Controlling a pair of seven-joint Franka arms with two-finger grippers.
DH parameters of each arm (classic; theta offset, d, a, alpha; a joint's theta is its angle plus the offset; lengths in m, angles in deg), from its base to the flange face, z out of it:
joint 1: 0 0.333 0 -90
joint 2: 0 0 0 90
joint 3: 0 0.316 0.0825 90
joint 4: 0 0 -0.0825 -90
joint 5: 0 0.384 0 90
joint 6: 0 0 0.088 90
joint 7: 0 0.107 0 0
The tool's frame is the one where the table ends.
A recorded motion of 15 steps. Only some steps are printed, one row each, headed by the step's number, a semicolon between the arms.
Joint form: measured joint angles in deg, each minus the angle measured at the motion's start. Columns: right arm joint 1, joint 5, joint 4, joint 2, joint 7, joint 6, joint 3; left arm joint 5, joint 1, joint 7, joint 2, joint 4, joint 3, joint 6.
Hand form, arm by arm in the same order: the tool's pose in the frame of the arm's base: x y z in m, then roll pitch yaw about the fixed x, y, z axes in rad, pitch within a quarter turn. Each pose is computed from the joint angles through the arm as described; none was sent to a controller.
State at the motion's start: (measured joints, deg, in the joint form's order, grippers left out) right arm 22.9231 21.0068 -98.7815 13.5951 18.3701 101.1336 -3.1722; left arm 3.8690 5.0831 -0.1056 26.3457 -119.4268 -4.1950 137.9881
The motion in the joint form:
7: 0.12 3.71 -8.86 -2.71 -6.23 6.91 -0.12; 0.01 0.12 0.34 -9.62 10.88 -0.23 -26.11
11: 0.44 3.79 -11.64 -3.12 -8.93 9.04 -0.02; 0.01 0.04 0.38 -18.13 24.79 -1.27 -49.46
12: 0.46 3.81 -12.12 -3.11 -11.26 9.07 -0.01; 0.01 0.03 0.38 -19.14 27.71 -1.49 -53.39
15: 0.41 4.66 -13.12 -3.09 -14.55 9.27 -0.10; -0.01 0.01 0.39 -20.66 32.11 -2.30 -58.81
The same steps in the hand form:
7: 0.5422 0.2292 0.4014 -2.8172 0.2794 0.0056; 0.5918 0.0145 0.3335 -3.1085 0.2332 -0.0186
11: 0.5342 0.2287 0.3862 -2.8128 0.2695 0.0427; 0.5783 0.0068 0.5040 -3.0887 0.2496 -0.0116
12: 0.5322 0.2283 0.3825 -2.8045 0.2640 0.0821; 0.5724 0.0050 0.5332 -3.0866 0.2495 -0.0107
15: 0.5291 0.2264 0.3752 -2.7821 0.2613 0.1283; 0.5610 -0.0025 0.5771 -3.0851 0.2406 -0.0188

